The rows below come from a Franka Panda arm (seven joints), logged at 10 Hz.
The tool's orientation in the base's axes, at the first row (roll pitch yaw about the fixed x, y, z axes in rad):
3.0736, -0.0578, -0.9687
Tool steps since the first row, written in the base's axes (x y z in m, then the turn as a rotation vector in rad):
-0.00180, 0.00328, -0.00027, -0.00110, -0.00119, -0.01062
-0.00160, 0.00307, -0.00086, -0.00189, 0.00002, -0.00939
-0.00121, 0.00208, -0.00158, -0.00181, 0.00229, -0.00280
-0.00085, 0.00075, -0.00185, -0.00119, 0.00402, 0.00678
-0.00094, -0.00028, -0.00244, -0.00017, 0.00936, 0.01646
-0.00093, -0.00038, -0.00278, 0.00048, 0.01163, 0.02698
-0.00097, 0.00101, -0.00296, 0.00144, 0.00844, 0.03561
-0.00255, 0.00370, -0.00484, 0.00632, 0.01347, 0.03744
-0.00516, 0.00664, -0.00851, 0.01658, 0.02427, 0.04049
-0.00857, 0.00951, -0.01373, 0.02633, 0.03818, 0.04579
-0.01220, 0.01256, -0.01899, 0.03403, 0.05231, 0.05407
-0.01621, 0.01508, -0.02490, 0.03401, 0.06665, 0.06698
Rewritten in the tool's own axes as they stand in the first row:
-0.00373, -0.00038, 0.00003, -0.00026, 0.00086, 0.01071
-0.00348, -0.00046, 0.00063, -0.00163, 0.00091, 0.00940
-0.00249, -0.00028, 0.00142, -0.00307, 0.00002, 0.00263
-0.00120, 0.00015, 0.00180, -0.00359, -0.00082, -0.00707
-0.00044, 0.00077, 0.00248, -0.00685, -0.00400, -0.01720
-0.00037, 0.00079, 0.00282, -0.00774, -0.00510, -0.02788
-0.00155, 0.00003, 0.00288, -0.00407, -0.00351, -0.03623
-0.00477, -0.00030, 0.00456, -0.00535, -0.01024, -0.03860
-0.00887, -0.00005, 0.00803, -0.00825, -0.02456, -0.04280
-0.01346, 0.00079, 0.01306, -0.01388, -0.04005, -0.04951
-0.01833, 0.00171, 0.01812, -0.02067, -0.05378, -0.05915
-0.02301, 0.00320, 0.02388, -0.03174, -0.06094, -0.07324

